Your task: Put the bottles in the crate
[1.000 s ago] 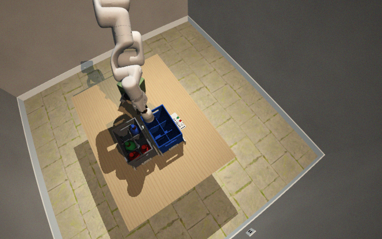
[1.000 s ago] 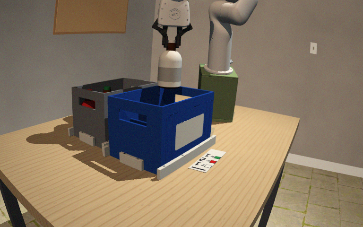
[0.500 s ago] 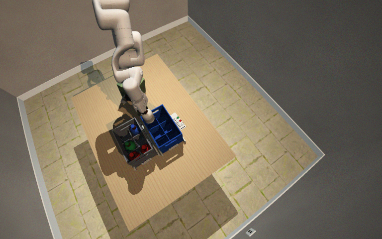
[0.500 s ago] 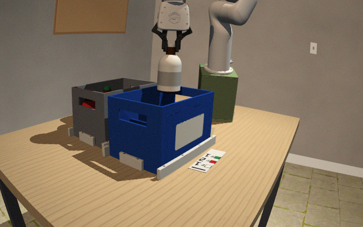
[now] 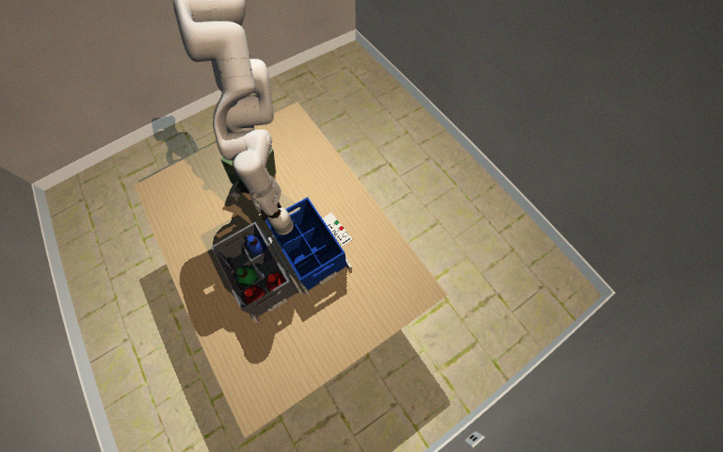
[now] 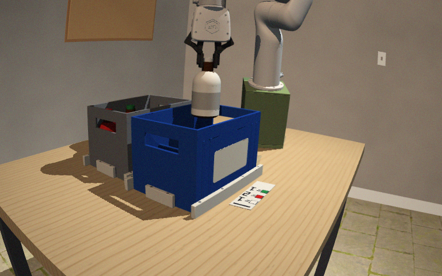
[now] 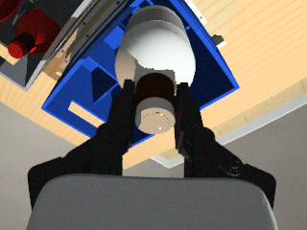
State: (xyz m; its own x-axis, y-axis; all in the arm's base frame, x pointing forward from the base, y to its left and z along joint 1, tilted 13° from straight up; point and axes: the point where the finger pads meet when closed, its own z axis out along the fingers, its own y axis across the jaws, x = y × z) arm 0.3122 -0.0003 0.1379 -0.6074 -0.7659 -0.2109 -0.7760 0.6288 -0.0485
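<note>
Now: hand 7 cm above the white-label bottle. From my hand the other things lie so: grey crate 21 cm below, 16 cm to the right, 9 cm ahead; then blue crate 21 cm below, 8 cm ahead, 5 cm to the left; then blue-label bottle 21 cm below, 13 cm to the right.
</note>
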